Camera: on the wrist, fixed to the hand. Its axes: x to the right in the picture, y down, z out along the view.
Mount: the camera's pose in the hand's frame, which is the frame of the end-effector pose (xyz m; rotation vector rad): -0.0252 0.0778 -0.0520 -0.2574 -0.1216 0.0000
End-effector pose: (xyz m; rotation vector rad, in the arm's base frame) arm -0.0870 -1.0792 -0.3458 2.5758 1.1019 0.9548
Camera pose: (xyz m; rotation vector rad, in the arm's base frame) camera -0.0871 -1.1562 -0.2870 2.3900 0.8842 0.8642
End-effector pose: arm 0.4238 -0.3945 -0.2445 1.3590 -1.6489 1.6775
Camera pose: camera 0.3521 -0.3544 -0.2959 1.3540 -1.8586 1.3490
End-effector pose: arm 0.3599 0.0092 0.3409 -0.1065 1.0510 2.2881
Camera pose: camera 0.3277 -0.0790 0.3648 -0.0700 0.6924 2.3875
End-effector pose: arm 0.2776 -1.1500 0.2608 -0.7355 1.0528 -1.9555
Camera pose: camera 0.2790 -1.1348 0.1651 -0.9811 1.2422 -1.7694
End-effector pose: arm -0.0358 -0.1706 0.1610 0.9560 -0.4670 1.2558
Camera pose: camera -0.1261 -0.1422 0.1402 0.8154 -0.7062 1.1100
